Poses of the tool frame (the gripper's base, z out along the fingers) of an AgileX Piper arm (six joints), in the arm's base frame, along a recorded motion.
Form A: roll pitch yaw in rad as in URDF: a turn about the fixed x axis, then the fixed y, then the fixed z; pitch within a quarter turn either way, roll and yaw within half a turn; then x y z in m.
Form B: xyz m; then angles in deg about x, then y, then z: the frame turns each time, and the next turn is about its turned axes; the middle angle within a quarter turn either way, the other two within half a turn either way. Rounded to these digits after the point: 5 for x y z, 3 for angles.
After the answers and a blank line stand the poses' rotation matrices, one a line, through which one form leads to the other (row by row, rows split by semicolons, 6 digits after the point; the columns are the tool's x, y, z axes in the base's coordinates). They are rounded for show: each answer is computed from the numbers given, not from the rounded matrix.
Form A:
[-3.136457 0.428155 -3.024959 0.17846 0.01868 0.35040]
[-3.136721 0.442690 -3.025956 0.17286 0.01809 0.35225]
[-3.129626 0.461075 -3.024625 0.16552 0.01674 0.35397]
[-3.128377 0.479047 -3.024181 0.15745 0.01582 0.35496]
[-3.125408 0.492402 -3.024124 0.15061 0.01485 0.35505]
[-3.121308 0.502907 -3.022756 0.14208 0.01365 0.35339]
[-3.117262 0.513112 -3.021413 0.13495 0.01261 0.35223]
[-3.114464 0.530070 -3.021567 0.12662 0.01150 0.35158]
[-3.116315 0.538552 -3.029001 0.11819 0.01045 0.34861]
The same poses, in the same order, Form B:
[0.17846 0.01868 0.35040 -177.280 24.391 172.793]
[0.17286 0.01809 0.35225 -177.175 25.218 172.805]
[0.16552 0.01674 0.35397 -177.440 26.311 172.861]
[0.15745 0.01582 0.35496 -177.363 27.340 172.816]
[0.15061 0.01485 0.35505 -177.444 28.120 172.862]
[0.14208 0.01365 0.35339 -177.582 28.743 172.870]
[0.13495 0.01261 0.35223 -177.720 29.349 172.883]
[0.12662 0.01150 0.35158 -177.770 30.333 172.940]
[0.11819 0.01045 0.34861 -177.832 30.819 173.351]

-0.903553 -0.114250 0.412964; -0.105865 0.993441 0.043214; -0.415193 -0.004672 -0.909721
-0.897568 -0.113305 0.426068; -0.104257 0.993551 0.044585; -0.428372 -0.004402 -0.903592
-0.889455 -0.111405 0.443236; -0.104515 0.993717 0.040033; -0.444911 -0.010717 -0.895511
-0.881325 -0.111082 0.459268; -0.103956 0.993742 0.040866; -0.460934 -0.011728 -0.887357
-0.875127 -0.109585 0.471321; -0.103275 0.993875 0.039325; -0.472744 -0.014261 -0.881084
-0.870006 -0.108826 0.480882; -0.103878 0.993902 0.036990; -0.481975 -0.017772 -0.876005
-0.864937 -0.107999 0.490123; -0.104451 0.993925 0.034683; -0.490891 -0.021195 -0.870963
-0.856565 -0.106078 0.505019; -0.103306 0.994082 0.033586; -0.505594 -0.023403 -0.862454
-0.853017 -0.099437 0.512323; -0.096450 0.994807 0.032492; -0.512893 -0.021697 -0.858178

